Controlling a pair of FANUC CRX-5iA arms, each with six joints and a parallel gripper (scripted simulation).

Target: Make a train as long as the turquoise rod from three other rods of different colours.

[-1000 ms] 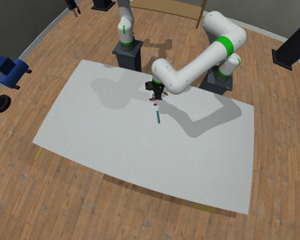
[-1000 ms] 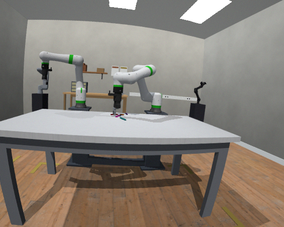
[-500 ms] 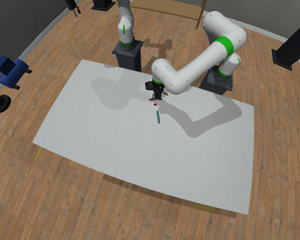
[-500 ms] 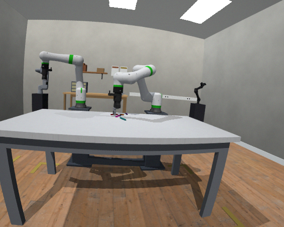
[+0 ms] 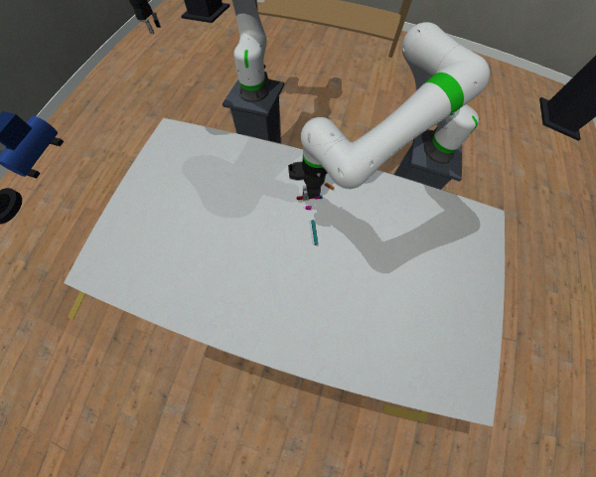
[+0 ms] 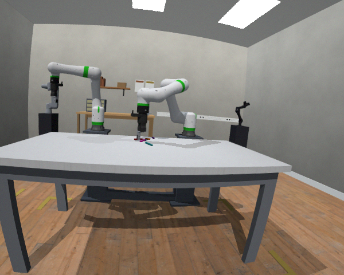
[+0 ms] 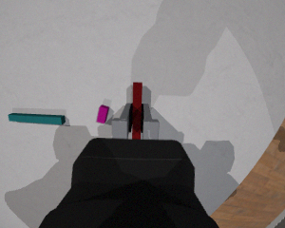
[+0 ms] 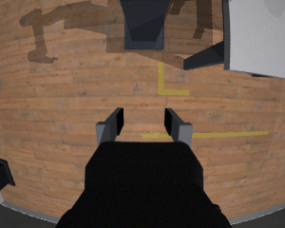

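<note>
Right now the blue rod is 60 mm to the left of my left hand, 30 mm behind it and 20 mm below it. The rest, counted from my left hand: turquoise rod 130 mm ahead, 80 mm to the left, 20 mm below; then orange rod 90 mm behind, 70 mm to the left, 20 mm below; then red rod 20 mm below.
</note>
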